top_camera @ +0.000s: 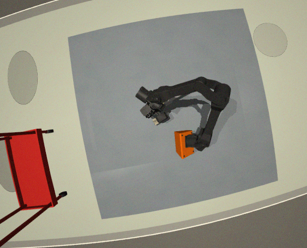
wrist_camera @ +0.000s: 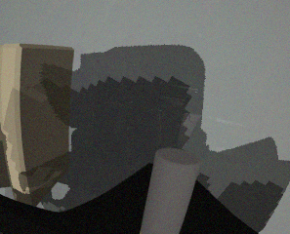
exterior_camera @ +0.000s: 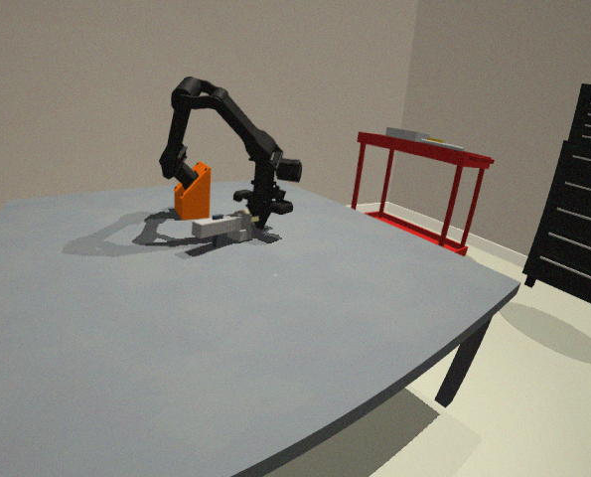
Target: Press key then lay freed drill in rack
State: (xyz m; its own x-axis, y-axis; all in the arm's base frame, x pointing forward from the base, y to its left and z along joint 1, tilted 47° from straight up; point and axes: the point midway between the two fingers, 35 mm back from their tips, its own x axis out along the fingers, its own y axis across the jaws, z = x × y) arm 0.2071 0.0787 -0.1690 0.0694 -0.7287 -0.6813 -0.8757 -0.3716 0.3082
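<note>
My gripper tip is now 2 cm short of the drill, 3 cm to the left of it and 4 cm below it. Also, from my gripper tip: light grey block 7 cm ahead, 13 cm to the right, 4 cm above; then dark key 8 cm ahead, 16 cm to the right, 5 cm above; then beige rack 7 cm behind, 2 cm to the right, 1 cm above.
</note>
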